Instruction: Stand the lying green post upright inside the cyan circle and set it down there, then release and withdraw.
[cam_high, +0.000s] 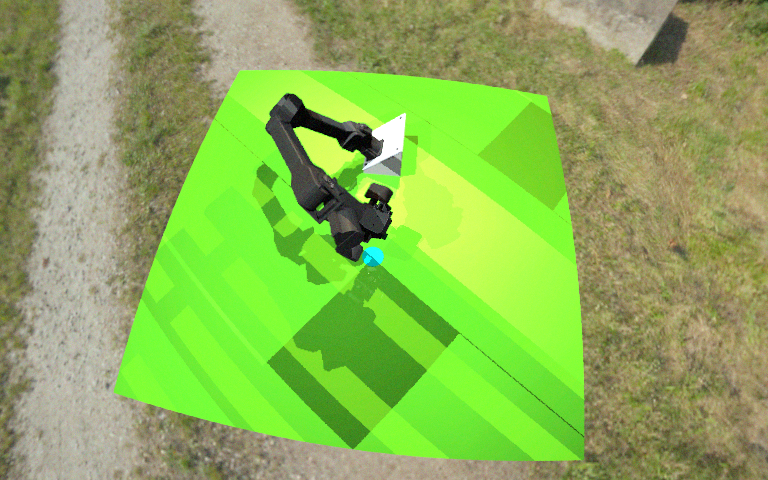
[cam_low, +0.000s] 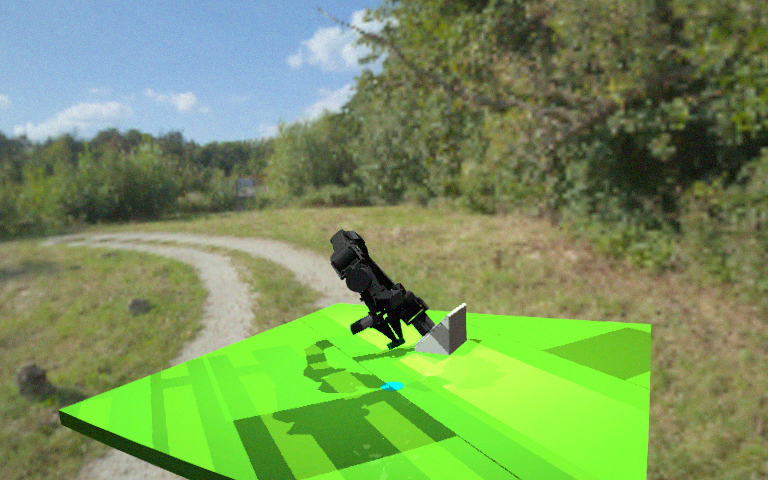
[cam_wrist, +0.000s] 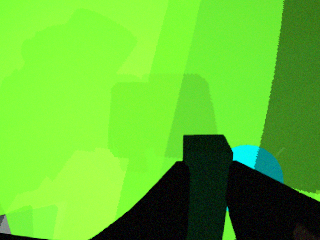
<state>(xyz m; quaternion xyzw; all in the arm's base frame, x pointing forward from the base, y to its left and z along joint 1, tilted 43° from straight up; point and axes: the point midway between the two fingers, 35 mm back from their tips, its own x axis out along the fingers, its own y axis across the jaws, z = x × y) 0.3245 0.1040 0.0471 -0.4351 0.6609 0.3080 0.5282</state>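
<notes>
Now: the cyan circle 120 mm below my gripper tip, 20 mm to the right of it and 10 mm ahead of it. The rest, counted from my gripper tip: green post (20 mm to the right, 10 mm below, 10 mm behind).
</notes>
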